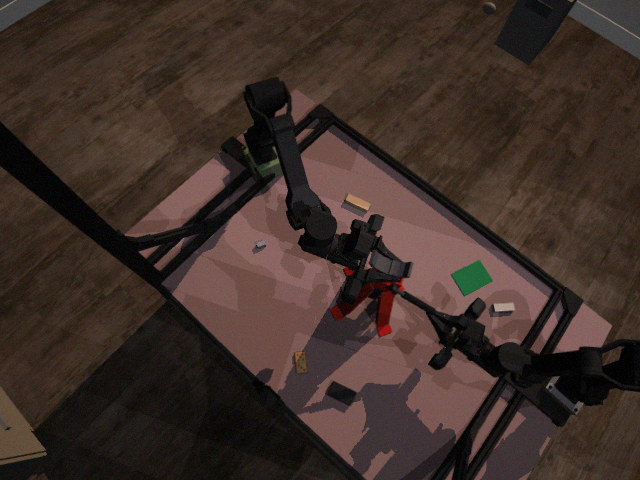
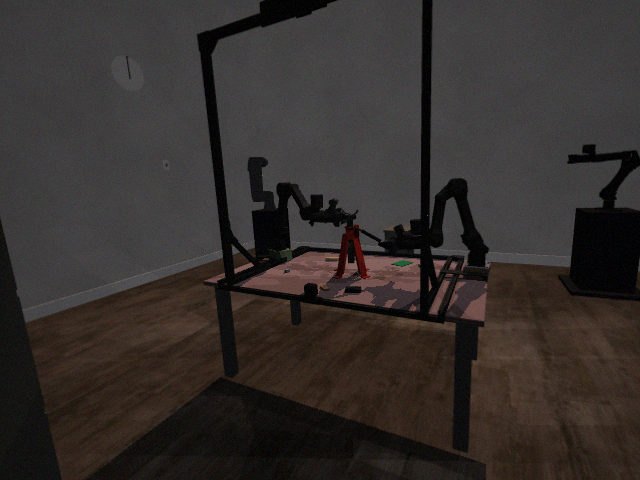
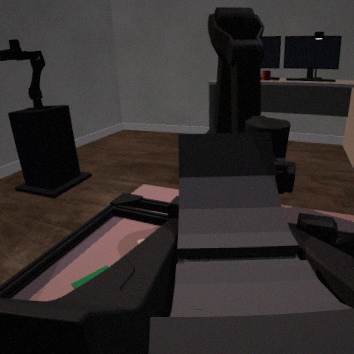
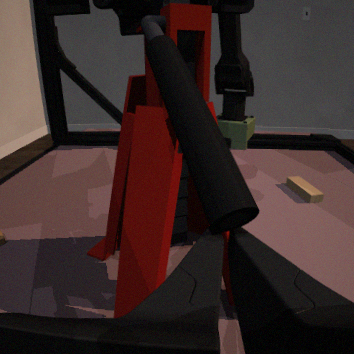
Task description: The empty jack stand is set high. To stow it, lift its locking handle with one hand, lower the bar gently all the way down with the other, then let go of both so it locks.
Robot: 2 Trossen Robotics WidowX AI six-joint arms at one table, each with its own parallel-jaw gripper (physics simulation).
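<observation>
The red jack stand (image 1: 385, 305) (image 2: 350, 252) (image 4: 147, 211) stands mid-table with its grey ratchet bar (image 1: 390, 265) (image 3: 228, 225) raised high. My left gripper (image 1: 372, 254) (image 3: 223, 230) is shut on the top of that bar. The black locking handle (image 1: 418, 305) (image 4: 197, 140) (image 2: 370, 234) slopes down from the stand toward my right gripper (image 1: 434, 316) (image 4: 222, 237) (image 2: 390, 240). The right fingers are shut together just under the handle's free end, touching or nearly touching it; the handle is not between them.
A wooden block (image 1: 357, 202) (image 4: 304, 189) lies behind the stand. A green square (image 1: 471, 277) (image 2: 402, 263) (image 3: 89, 277) and a white block (image 1: 503, 307) lie near the right arm. A small grey piece (image 1: 260, 245), a tan piece (image 1: 300, 362) and a black block (image 1: 341, 392) lie toward the front.
</observation>
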